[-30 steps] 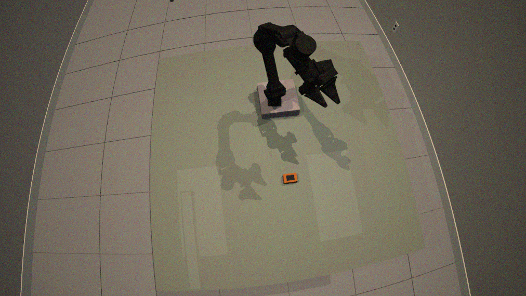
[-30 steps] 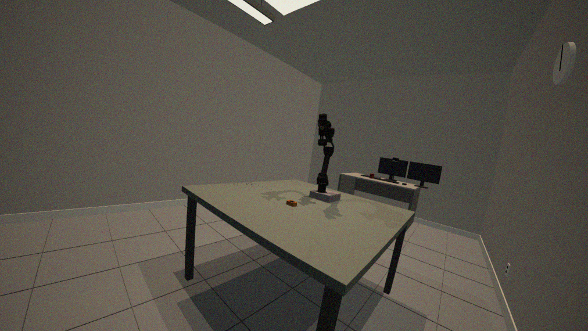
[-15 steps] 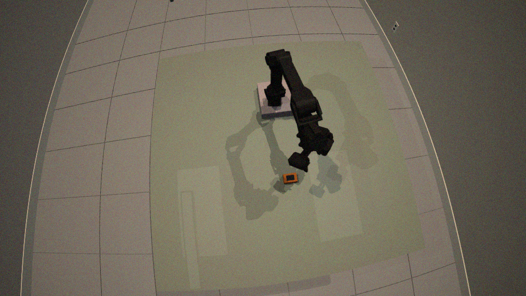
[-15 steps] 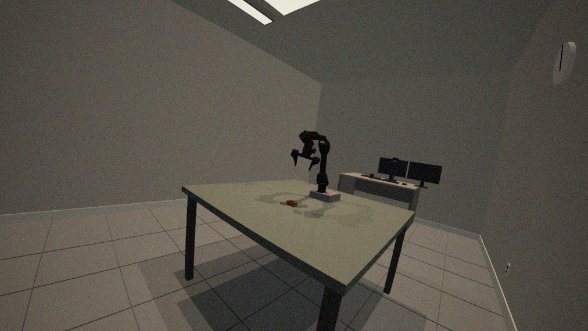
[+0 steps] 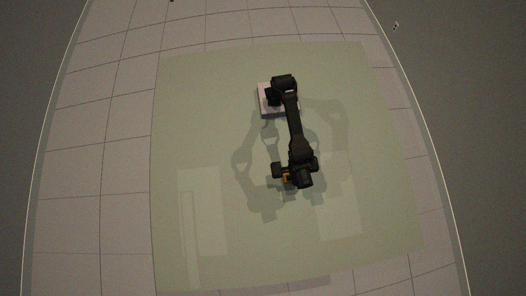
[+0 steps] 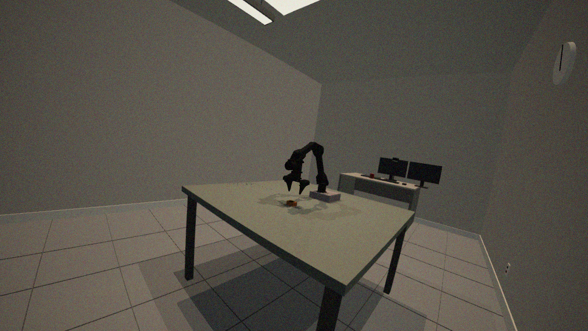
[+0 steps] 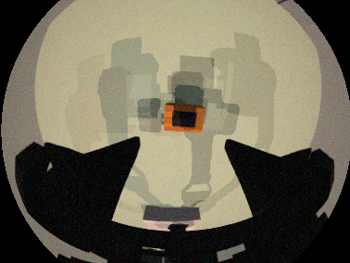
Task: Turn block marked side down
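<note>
Right now the block is 1 cm ahead of my gripper tip and 7 cm below it.
</note>
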